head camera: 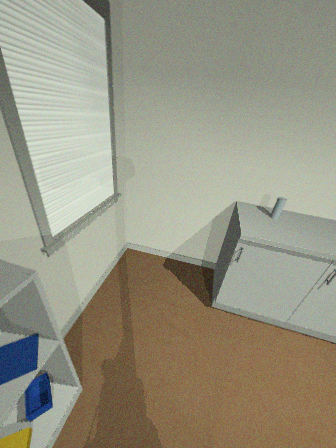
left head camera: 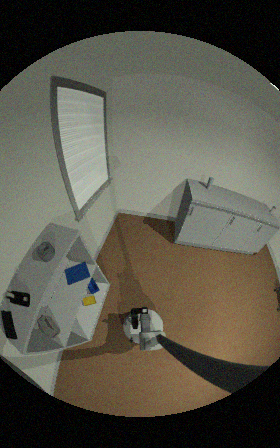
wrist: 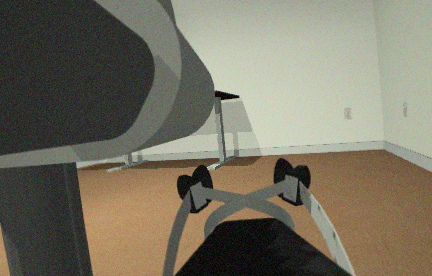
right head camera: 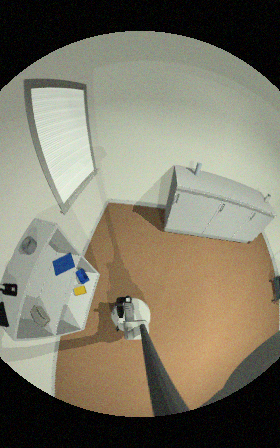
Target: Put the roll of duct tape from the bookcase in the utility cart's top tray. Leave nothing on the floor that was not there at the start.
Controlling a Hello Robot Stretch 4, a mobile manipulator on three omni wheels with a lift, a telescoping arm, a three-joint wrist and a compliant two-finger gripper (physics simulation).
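Places are measured from the robot's base along level axes (x ahead, y left, z up), in centimetres.
Where they show: gripper, fingertip midpoint: (left head camera: 136,342) (wrist: 242,177) (right head camera: 122,331).
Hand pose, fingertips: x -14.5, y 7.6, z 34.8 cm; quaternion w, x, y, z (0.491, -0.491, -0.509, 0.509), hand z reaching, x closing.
Note:
Things, the pixels of their top centre, and the offset from my fingertips. "spot": a spot on its surface instead.
- duct tape, top centre: (left head camera: 43,248) (right head camera: 26,242) dx +50.4, dy +47.4, dz +73.2 cm
- bookcase, surface spot: (left head camera: 59,237) spot: dx +62.0, dy +43.4, dz +68.4 cm
- white cabinet, surface spot: (head camera: 280,280) (right head camera: 199,211) spot: dx +117.9, dy -101.0, dz +20.8 cm
The grey roll of duct tape (left head camera: 45,251) (right head camera: 28,245) lies on the top board of the bookcase (left head camera: 59,237) (right head camera: 44,231), near its window end. Part of the bookcase (head camera: 25,312) also shows at the left of the head view, where the tape does not show. The dark utility cart (left head camera: 278,297) (right head camera: 276,289) is cut off at the right edge of both side head views; its top tray cannot be made out. My gripper (wrist: 242,177) is open, with nothing between its fingertips, above the floor and away from the bookcase.
Two black objects (left head camera: 19,298) (left head camera: 9,325) lie on the bookcase top. Blue items (left head camera: 77,273) (left head camera: 93,286) and a yellow one (left head camera: 89,300) are on its shelves. A white cabinet (head camera: 280,280) (right head camera: 200,212) stands along the far wall. A table leg (wrist: 220,130) shows in the wrist view.

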